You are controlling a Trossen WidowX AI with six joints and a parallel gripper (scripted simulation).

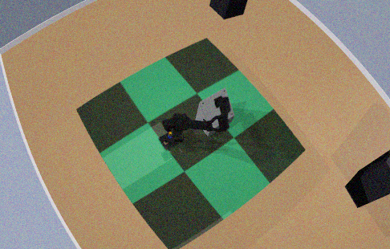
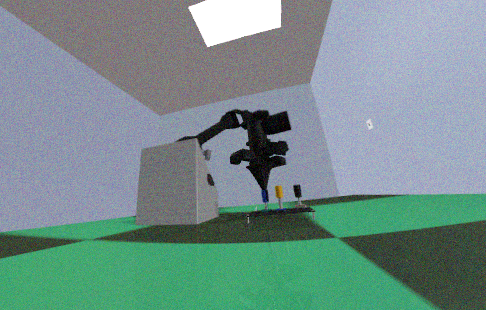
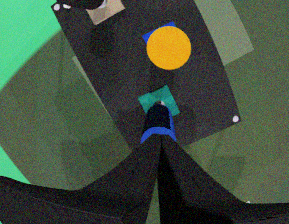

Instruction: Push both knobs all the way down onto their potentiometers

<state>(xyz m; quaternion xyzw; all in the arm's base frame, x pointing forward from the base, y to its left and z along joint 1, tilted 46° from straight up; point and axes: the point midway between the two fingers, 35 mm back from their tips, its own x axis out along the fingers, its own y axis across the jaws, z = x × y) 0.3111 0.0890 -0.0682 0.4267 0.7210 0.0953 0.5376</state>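
My gripper tip is 2 cm above the blue knob. Also, from my gripper tip: black knob 9 cm ahead, 2 cm below.
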